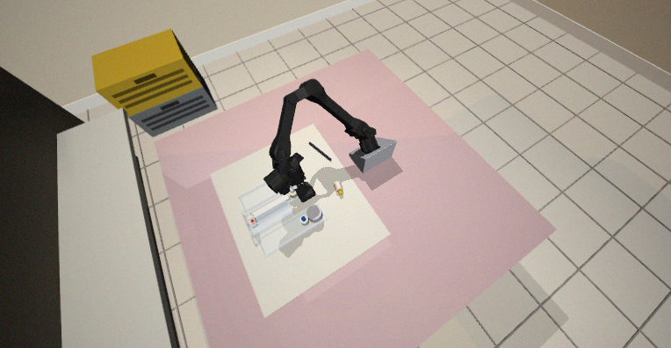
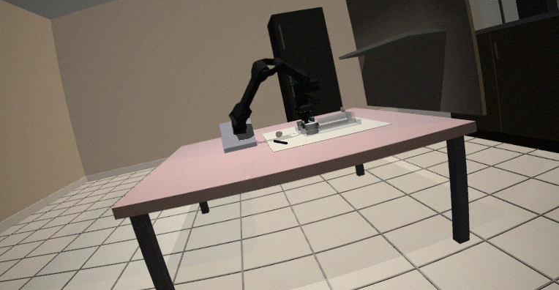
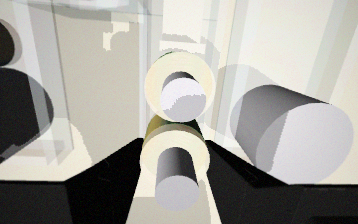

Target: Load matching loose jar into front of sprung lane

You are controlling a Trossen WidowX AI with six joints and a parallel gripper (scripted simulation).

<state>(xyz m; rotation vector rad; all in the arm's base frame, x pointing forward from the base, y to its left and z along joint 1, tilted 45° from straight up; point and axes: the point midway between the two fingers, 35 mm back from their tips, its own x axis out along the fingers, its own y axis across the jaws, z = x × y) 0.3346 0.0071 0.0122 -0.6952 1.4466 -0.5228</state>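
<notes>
Right now the clear lane rack is 140 mm ahead of my gripper tip, 40 mm to the left of it and 20 mm below it. From my gripper tip the other things lie so: black stick 150 mm behind, 140 mm to the right, 40 mm below.
</notes>
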